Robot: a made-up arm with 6 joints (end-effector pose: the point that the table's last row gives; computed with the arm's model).
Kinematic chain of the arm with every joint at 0, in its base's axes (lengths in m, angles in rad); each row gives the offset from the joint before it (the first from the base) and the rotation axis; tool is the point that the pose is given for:
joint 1: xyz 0 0 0.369 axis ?
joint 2: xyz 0 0 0 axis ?
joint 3: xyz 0 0 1.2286 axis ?
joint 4: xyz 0 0 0 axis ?
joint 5: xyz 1.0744 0 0 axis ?
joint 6: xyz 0 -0.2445 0 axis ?
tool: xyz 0 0 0
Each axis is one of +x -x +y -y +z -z.
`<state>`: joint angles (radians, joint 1 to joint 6).
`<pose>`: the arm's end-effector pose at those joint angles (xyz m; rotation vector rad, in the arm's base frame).
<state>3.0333 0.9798 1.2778 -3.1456 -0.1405 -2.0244</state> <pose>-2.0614 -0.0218 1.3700 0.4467 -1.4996 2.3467</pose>
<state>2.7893 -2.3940 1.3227 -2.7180 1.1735 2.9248</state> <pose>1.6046 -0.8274 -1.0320 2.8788 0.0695 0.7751</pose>
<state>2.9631 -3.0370 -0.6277 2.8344 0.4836 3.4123</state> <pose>0.9198 -0.4028 -0.1895 2.5480 -0.4079 1.7592</pose>
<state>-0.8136 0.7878 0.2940 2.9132 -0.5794 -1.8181</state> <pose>1.4391 -1.1759 0.7752 -1.0688 0.4658 -0.8751</pose>
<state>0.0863 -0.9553 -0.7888 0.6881 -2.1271 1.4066</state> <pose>0.0468 -0.1855 1.4095 -1.2720 2.0601 0.7556</pose>
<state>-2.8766 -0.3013 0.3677 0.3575 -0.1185 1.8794</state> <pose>-0.4703 0.1097 2.2757 0.6036 -2.3521 1.2772</pose>
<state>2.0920 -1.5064 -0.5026 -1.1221 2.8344 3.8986</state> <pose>0.3226 -0.3489 1.2360 -1.1523 1.0484 0.1349</pose>
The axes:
joint 1: +z
joint 2: +y
joint 3: -y
joint 4: -x
joint 5: -y
joint 6: -x

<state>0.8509 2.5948 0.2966 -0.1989 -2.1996 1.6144</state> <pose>0.1066 -0.2420 -1.4508 -0.5911 -1.6652 -0.8451</pose>
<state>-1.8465 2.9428 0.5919 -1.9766 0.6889 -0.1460</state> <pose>0.2760 0.6211 -1.4411 -0.7772 -0.3741 1.9939</pose>
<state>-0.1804 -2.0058 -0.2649 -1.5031 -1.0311 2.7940</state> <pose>-1.0415 0.1731 0.9514 -1.9652 -1.7706 -0.4274</pose>
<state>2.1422 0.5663 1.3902 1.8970 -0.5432 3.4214</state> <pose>-0.7252 0.9831 2.3515 1.7993 0.4594 1.6289</pose>
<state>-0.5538 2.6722 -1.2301 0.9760 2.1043 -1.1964</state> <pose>-0.3800 0.0739 -0.1327 2.4718 1.1720 -1.1151</pose>
